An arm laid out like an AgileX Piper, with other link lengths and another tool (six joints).
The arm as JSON. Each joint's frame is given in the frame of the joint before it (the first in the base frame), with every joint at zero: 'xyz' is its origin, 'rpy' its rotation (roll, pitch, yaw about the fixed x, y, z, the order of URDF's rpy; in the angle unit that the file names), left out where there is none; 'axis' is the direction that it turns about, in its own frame. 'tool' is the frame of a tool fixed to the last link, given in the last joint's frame.
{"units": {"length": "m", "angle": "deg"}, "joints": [
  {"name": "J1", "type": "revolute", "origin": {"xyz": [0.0, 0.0, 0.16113]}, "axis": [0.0, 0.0, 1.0]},
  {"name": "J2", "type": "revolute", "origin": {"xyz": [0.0, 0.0, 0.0], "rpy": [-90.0, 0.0, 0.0]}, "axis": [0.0, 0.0, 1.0]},
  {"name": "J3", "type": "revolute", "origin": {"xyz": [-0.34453, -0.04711, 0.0]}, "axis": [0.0, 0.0, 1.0]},
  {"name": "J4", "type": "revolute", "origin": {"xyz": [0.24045, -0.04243, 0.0], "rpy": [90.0, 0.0, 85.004]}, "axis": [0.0, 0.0, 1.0]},
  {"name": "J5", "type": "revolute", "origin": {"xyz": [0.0, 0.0, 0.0], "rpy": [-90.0, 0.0, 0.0]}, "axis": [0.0, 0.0, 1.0]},
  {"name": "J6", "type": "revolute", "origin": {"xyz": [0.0, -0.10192, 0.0], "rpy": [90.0, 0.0, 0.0]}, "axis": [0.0, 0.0, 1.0]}
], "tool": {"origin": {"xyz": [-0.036, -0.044, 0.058], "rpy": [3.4, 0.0, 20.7]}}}
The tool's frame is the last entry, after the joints.
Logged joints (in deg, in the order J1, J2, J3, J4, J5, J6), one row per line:
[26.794, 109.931, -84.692, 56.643, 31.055, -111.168]
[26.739, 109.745, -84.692, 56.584, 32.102, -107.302]
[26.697, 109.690, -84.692, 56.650, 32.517, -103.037]
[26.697, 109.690, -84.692, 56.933, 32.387, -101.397]
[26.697, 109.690, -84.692, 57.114, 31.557, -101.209]
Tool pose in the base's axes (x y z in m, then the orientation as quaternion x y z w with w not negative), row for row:
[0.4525, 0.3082, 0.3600, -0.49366, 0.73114, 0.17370, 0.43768]
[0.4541, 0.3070, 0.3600, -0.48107, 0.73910, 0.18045, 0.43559]
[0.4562, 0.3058, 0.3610, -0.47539, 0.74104, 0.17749, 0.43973]
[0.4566, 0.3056, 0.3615, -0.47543, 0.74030, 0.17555, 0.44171]
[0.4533, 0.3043, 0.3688, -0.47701, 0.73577, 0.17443, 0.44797]
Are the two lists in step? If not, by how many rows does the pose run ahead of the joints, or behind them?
The pose runs 2 rows ahead of the joints: the pose in row i belongs to the joints in row i + 2.
